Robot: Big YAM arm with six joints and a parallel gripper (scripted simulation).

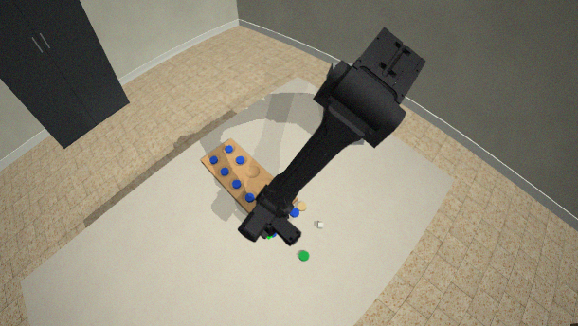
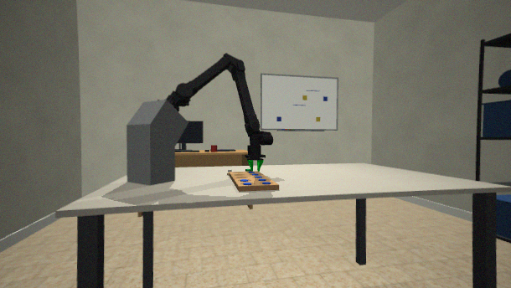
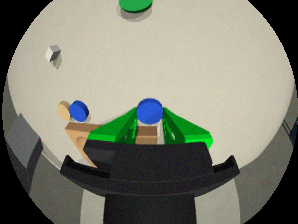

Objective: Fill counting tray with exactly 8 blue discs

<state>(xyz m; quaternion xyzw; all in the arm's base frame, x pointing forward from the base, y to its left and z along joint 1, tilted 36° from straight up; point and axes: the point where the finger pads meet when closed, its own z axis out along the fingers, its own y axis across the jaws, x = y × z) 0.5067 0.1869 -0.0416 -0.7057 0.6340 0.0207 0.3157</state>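
Now: the wooden counting tray 230 mm to the right of my hand and 20 mm behind it. Also, from my hand: green disc (130 mm to the left, 40 mm behind, 10 mm below); then tan disc (130 mm behind, 30 mm to the right, 10 mm below); then small white cube (140 mm behind, 70 mm to the left).
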